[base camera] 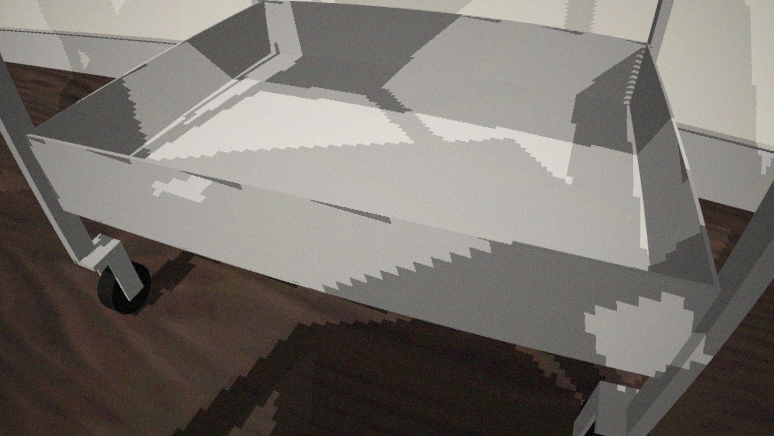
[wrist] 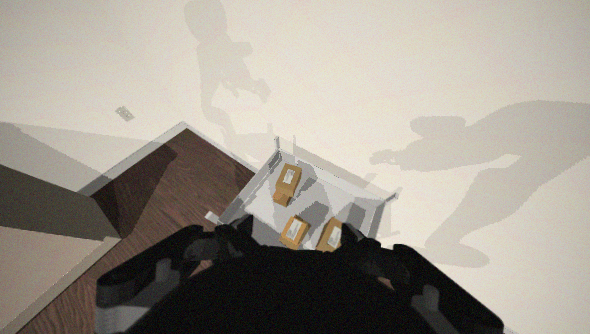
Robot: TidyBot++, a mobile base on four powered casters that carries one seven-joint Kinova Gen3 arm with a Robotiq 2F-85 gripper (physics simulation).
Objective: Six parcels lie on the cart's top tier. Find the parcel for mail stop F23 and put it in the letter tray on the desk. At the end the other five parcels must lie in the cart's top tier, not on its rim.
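Places are measured from the arm's base along level axes (x ahead, y left, z up), in millimetres.
Pixels of known places: gripper, fingertip midpoint: [wrist: 296,228].
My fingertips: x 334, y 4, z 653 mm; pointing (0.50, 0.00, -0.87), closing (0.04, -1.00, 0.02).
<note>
Behind a point stands the place of what it marks.
The cart's top tier [wrist: 260,204] @[z 266, x 471, y 137 mm] shows in the wrist view beyond my gripper [wrist: 296,228] @[z 653, x 334, y 4 mm], which is open with its fingers wide apart. Brown parcels with white labels lie in the tier: one parcel [wrist: 288,179] @[z 368, x 533, y 43 mm] at the far left with a smaller brown parcel [wrist: 282,198] @[z 318, x 485, y 57 mm] at its near end, one parcel [wrist: 294,232] @[z 366, x 377, y 4 mm] nearer in the middle, and one parcel [wrist: 330,235] @[z 366, x 381, y -93 mm] at the right, partly behind the right finger. The label writing is too small to read. The near part of the tier is hidden by the gripper. The letter tray does not show in either view.
In the base camera view a lower tier of the cart [base camera: 270,238] @[z -232, x 303, y 47 mm] is close in front, with upright posts at both sides and a caster [base camera: 124,287] @[z -359, x 384, y 219 mm] at the left. The wrist view shows a wall behind the cart and a beige surface [wrist: 45,270] @[z -129, x 72, y 1275 mm] at the lower left.
</note>
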